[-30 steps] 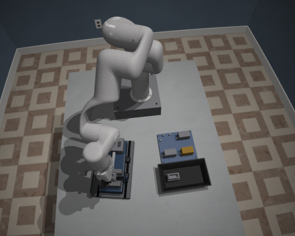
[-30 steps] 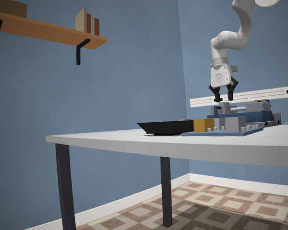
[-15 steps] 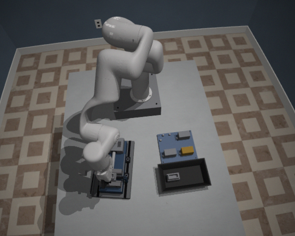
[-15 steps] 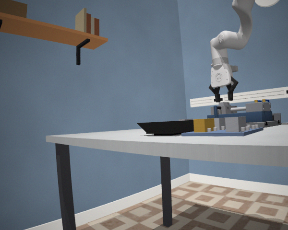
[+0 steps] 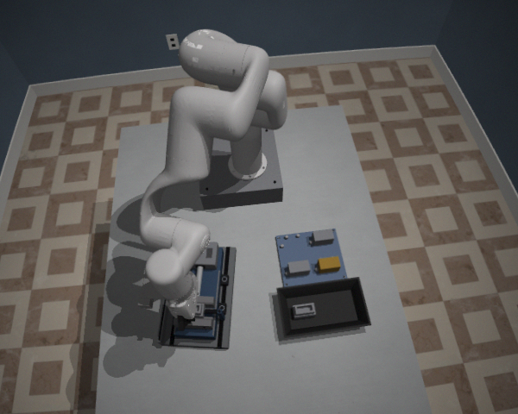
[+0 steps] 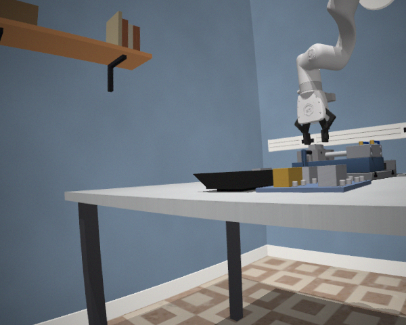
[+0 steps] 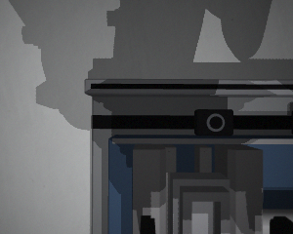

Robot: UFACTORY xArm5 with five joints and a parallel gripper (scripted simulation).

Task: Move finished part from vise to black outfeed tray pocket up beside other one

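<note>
The blue vise lies 70 mm behind my hand, 20 mm to the left of it and 100 mm below it. Round my hand: plain grey block 100 mm behind, 310 mm to the left, 110 mm below; yellow block 90 mm behind, 400 mm to the left, 110 mm below; blue fixture plate 130 mm behind, 350 mm to the left, 130 mm below.
</note>
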